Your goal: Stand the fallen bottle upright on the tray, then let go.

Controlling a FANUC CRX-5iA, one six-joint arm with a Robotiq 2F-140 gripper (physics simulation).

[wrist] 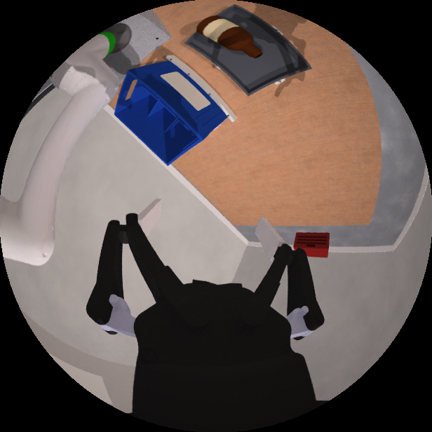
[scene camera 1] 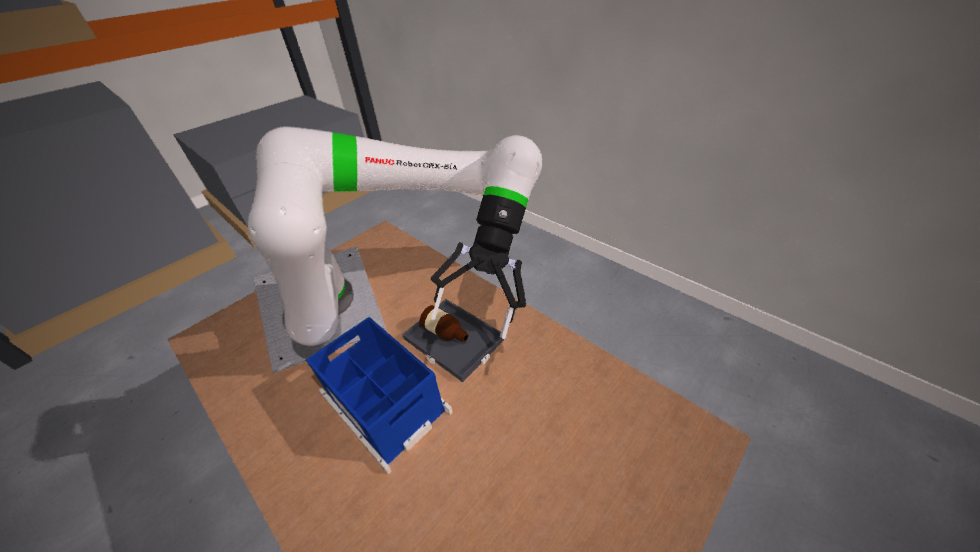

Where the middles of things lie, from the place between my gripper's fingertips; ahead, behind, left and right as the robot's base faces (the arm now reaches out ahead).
Right now the brown bottle [scene camera 1: 445, 326] is 290 mm below my hand, 230 mm behind it and 140 mm to the left of it.
